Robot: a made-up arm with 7 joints.
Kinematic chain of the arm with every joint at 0, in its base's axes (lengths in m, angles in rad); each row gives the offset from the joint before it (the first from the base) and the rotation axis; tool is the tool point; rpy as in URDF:
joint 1: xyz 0 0 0.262 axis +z
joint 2: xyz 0 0 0 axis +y
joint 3: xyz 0 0 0.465 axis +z
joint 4: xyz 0.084 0 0 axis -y
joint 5: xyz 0.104 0 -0.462 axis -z
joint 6: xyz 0 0 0 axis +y
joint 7: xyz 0.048 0 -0.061 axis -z
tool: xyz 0 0 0 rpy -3.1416 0 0
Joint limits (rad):
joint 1: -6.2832..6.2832
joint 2: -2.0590..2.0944
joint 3: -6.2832..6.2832
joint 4: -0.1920..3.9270
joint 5: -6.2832..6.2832
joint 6: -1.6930..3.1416
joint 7: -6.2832..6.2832
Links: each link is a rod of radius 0.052 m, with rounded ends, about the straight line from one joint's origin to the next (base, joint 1, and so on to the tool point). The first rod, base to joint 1, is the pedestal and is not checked.
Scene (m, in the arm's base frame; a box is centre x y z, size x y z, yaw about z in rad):
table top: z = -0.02
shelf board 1: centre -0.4 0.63 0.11 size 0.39 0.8 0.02 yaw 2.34
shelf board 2: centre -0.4 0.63 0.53 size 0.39 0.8 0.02 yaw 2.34
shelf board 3: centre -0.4 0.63 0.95 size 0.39 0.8 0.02 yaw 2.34
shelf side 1: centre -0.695 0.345 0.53 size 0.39 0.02 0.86 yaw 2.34
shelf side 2: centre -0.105 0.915 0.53 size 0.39 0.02 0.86 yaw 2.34
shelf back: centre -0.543 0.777 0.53 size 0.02 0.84 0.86 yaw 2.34
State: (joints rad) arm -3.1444 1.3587 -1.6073 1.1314 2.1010 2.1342 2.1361
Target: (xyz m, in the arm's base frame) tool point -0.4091 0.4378 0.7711
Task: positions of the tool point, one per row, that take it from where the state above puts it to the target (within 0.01 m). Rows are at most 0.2 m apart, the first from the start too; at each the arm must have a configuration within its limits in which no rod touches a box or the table.
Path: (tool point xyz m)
1: -0.3034 0.4889 0.2948
2: -0.2254 0.3848 0.2815
3: -0.1627 0.2665 0.2673
4: -0.1914 0.3273 0.3622
5: -0.2160 0.3535 0.4878
6: -0.2338 0.3348 0.6300
7: -0.2438 0.2670 0.7711
8: -0.3277 0.3598 0.7792
9: -0.4091 0.4378 0.7711

